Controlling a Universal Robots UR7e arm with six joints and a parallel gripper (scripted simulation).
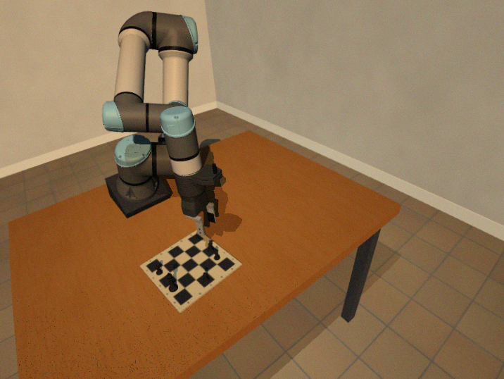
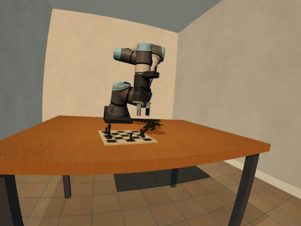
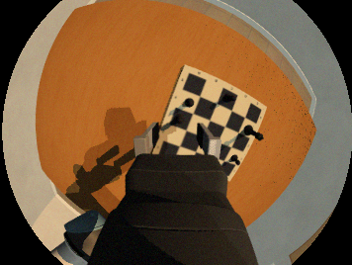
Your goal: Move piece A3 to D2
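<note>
The chessboard is 8 cm to the right of my hand and 11 cm below it. The rest, counted from my hand: tall chess piece 4 cm ahead, 16 cm to the right, 8 cm below.
</note>
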